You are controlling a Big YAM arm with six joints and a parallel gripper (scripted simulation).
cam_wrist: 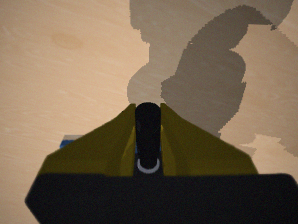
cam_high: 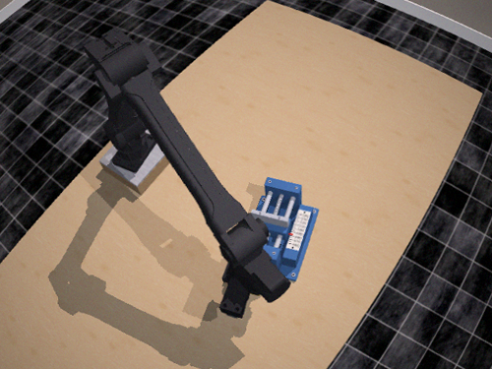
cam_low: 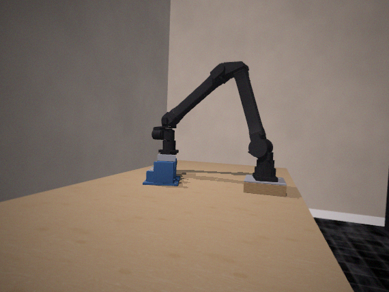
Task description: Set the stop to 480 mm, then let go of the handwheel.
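Right now the sliding stop block is 150 mm to the left of my hand, 50 mm above it and 10 mm behind it. Round my hand: black handwheel handle (10 mm to the left); black handwheel (30 mm to the left, 10 mm above).
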